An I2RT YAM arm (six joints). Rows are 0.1 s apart.
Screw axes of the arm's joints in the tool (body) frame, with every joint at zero. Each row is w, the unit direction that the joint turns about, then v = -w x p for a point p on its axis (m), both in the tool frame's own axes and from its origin. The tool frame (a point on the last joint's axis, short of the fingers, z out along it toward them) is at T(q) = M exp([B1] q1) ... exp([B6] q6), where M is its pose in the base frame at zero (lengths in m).
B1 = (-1, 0, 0, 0.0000, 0.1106, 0.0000)
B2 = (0, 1, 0, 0.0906, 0.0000, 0.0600)
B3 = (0, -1, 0, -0.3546, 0.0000, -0.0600)
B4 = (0, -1, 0, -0.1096, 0.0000, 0.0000)
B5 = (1, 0, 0, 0.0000, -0.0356, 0.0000)
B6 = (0, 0, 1, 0.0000, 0.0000, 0.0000)
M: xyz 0.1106 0.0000 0.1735 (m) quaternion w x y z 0.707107 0 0.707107 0
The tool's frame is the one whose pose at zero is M.
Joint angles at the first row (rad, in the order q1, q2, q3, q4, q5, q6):
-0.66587 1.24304 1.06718 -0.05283 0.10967 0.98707
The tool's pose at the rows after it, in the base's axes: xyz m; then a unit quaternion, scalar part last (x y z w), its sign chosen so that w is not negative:
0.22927 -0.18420 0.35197 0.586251 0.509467 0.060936 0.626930
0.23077 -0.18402 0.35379 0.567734 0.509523 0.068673 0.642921
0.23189 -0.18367 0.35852 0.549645 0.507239 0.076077 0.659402
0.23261 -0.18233 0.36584 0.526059 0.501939 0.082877 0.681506
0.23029 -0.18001 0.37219 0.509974 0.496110 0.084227 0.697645
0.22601 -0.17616 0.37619 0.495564 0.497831 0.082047 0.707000
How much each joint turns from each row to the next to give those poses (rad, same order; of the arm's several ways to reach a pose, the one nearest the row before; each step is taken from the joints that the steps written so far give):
0.00000 0.00001 -0.01982 0.03966 -0.01908 -0.01564
0.00078 -0.00001 -0.01146 0.05532 -0.02363 -0.01450
0.00074 -0.00038 -0.00115 0.04655 -0.02100 -0.01106
0.00269 -0.00342 0.00004 0.05835 -0.01982 -0.01450
0.00036 -0.01336 -0.00309 0.03473 -0.00842 -0.01182
0.00001 -0.02253 -0.00953 0.01257 -0.01143 -0.02098

